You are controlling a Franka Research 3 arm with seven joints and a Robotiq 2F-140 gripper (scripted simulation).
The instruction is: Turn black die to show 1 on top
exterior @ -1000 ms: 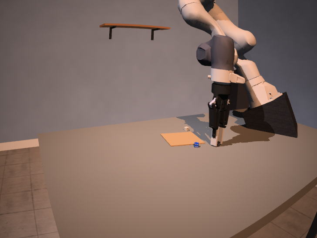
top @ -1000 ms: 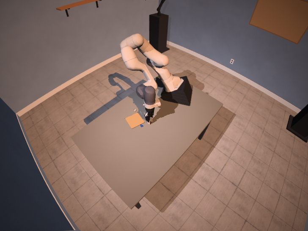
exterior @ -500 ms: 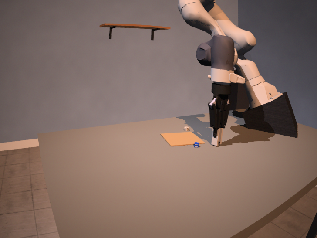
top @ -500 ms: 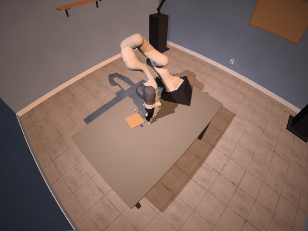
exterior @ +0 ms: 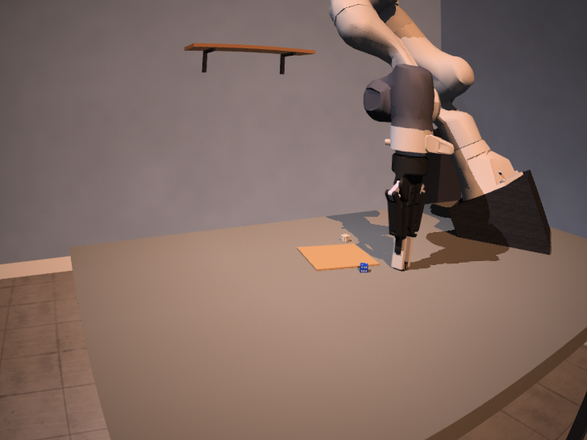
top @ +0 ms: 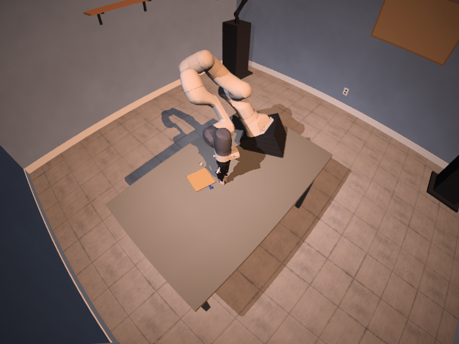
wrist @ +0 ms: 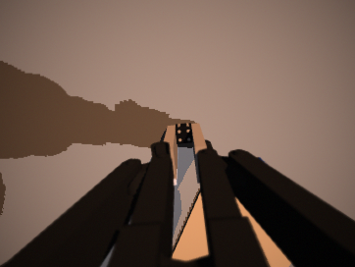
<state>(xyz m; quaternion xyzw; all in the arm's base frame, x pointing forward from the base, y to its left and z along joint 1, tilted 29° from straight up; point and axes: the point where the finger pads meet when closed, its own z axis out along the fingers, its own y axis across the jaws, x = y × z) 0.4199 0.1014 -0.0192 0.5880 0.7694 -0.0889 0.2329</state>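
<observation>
Right now my hand is 80 mm short of the blue die, 20 mm to the left of it and 30 mm above it. Round my hand: black die: 10 mm to the left, 30 mm below; orange mat: 80 mm ahead, 120 mm to the right, 40 mm below; white die: 210 mm to the right, 30 mm below.
</observation>
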